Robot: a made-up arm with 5 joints.
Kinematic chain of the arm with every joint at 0, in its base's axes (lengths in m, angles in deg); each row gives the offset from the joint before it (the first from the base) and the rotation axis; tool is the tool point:
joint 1: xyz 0 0 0.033 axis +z
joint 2: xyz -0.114 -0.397 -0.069 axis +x
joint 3: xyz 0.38 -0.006 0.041 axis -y
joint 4: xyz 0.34 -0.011 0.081 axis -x
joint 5: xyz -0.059 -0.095 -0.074 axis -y
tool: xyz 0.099 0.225 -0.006
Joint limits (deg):
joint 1: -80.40..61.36
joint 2: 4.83..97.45
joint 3: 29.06..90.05
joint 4: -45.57..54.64
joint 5: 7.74..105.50
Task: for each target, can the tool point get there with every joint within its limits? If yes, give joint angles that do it. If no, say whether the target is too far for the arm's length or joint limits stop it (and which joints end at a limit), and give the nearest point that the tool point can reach.
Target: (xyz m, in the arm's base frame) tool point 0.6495 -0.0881 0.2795
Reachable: yes | joints 37.98 33.55 40.49 11.03 72.90
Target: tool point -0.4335 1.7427 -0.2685
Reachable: no: too far | nearest point 0.5556 0.3744 0.2036 | short by 1.753 m
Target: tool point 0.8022 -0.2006 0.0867
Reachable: yes | joints 48.28 88.63 52.68 7.11 77.76
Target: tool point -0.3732 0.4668 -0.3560
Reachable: no: joint limits stop it (at a limit: joint 1, joint 2, joint 3, joint 4, joint 5) | nearest point -0.6806 -0.1920 -0.0180 | short by 0.802 m
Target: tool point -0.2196 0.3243 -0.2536
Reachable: no: joint limits stop it (at a limit: joint 1, joint 2, joint 3, joint 4, joint 5) | nearest point -0.3472 -0.1356 0.2689 | short by 0.708 m
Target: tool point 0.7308 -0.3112 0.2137
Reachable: yes | joints 44.86 68.75 77.69 6.69 36.62
